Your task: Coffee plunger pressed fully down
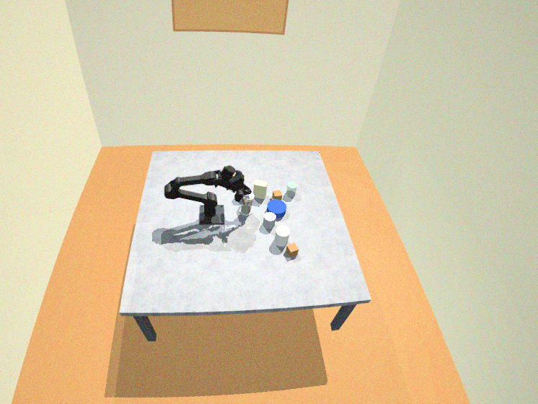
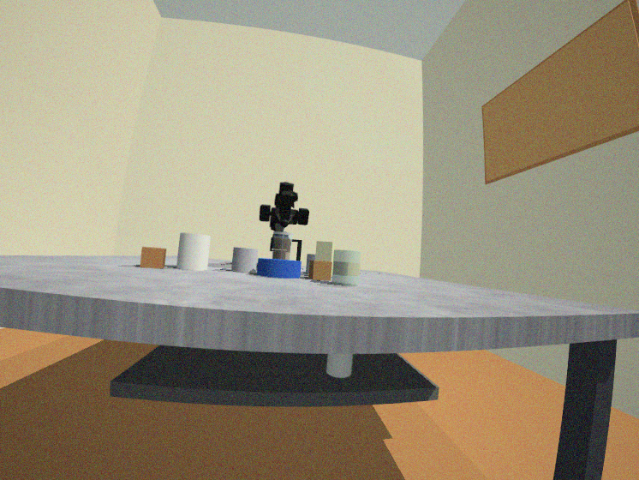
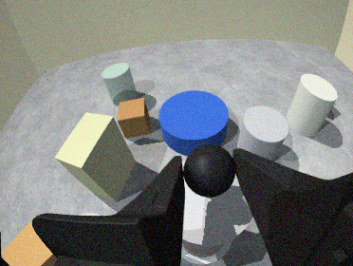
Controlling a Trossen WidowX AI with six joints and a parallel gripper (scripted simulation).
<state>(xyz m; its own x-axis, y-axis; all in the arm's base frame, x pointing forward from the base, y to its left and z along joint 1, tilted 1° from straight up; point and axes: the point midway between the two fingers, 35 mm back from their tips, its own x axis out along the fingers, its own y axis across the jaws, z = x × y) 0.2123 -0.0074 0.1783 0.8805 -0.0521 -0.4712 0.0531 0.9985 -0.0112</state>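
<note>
Right now the coffee press is 20 mm behind my gripper tip, 20 mm to the left of it and 90 mm below it. The rest, counted from my gripper tip: pale green cylinder: 310 mm ahead, 130 mm to the left, 130 mm below; blue disc: 170 mm ahead, 20 mm to the right, 150 mm below; pale yellow box: 90 mm ahead, 130 mm to the left, 120 mm below.
</note>
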